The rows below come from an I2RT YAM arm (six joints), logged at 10 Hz.
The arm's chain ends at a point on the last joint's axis. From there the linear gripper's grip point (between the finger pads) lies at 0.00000 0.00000 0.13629 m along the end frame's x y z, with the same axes.
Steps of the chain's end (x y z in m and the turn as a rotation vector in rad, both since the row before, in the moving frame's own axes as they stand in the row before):
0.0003, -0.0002, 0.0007, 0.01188, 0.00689, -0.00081
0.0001, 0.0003, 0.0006, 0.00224, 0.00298, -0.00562
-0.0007, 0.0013, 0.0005, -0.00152, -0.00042, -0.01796
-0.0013, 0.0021, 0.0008, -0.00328, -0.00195, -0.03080
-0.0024, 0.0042, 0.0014, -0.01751, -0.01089, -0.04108
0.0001, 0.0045, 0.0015, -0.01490, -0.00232, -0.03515
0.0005, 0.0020, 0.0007, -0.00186, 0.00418, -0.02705
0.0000, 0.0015, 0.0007, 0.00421, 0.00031, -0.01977
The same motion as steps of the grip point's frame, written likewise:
0.0012, -0.0018, 0.0007, 0.01188, 0.00689, -0.00081
0.0005, 0.0000, 0.0006, 0.00224, 0.00298, -0.00562
-0.0008, 0.0015, 0.0005, -0.00152, -0.00042, -0.01796
-0.0016, 0.0026, 0.0008, -0.00328, -0.00195, -0.03080
-0.0038, 0.0066, 0.0014, -0.01751, -0.01089, -0.04108
-0.0002, 0.0065, 0.0015, -0.01490, -0.00232, -0.03515
0.0011, 0.0022, 0.0007, -0.00186, 0.00418, -0.02705
0.0000, 0.0009, 0.0007, 0.00421, 0.00031, -0.01977

